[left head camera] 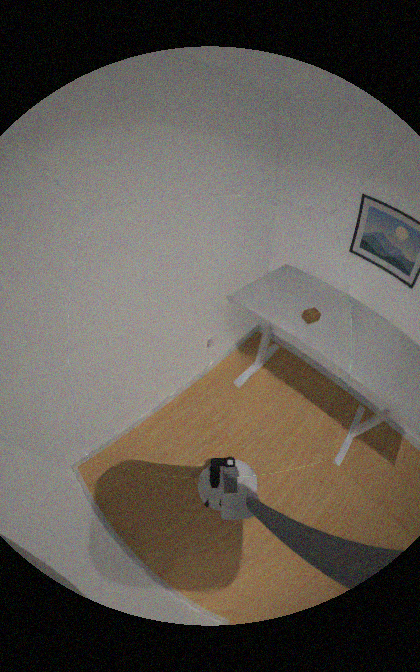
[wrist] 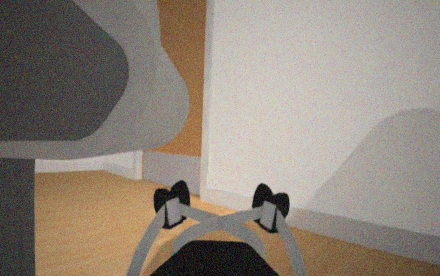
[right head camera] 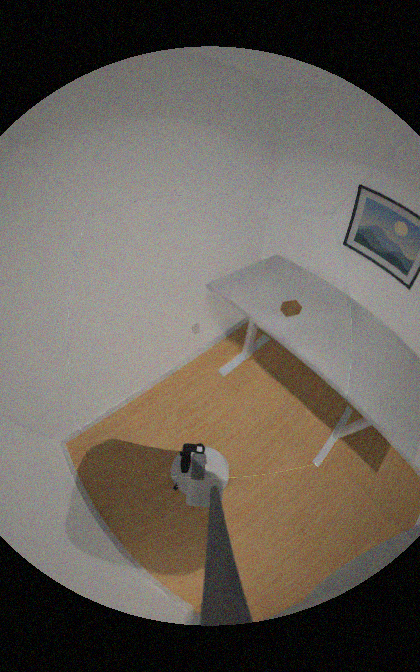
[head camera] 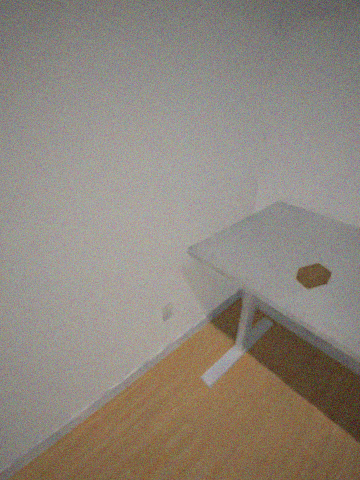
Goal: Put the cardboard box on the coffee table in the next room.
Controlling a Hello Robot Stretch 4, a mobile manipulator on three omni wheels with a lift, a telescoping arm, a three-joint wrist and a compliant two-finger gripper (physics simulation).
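Observation:
A small brown box [head camera: 314,276] [left head camera: 311,315] [right head camera: 291,308], which looks like the cardboard box, sits on the white table [head camera: 240,250] [left head camera: 265,295] [right head camera: 245,285] toward its left end. My gripper [wrist: 221,197] is open in the wrist view, with bare floor and wall behind its two black fingertips. The gripper is low over the floor near the robot's base, away from the table. In the two side head views the fingers are too small to make out. A coffee table does not show in these views.
A framed picture [left head camera: 387,240] [right head camera: 382,235] hangs above the table. White table feet [head camera: 222,367] [left head camera: 345,447] [right head camera: 327,447] stand on the wood floor. A wall runs along the left. In the wrist view a brown door [wrist: 185,75] stands beside a white wall [wrist: 310,100].

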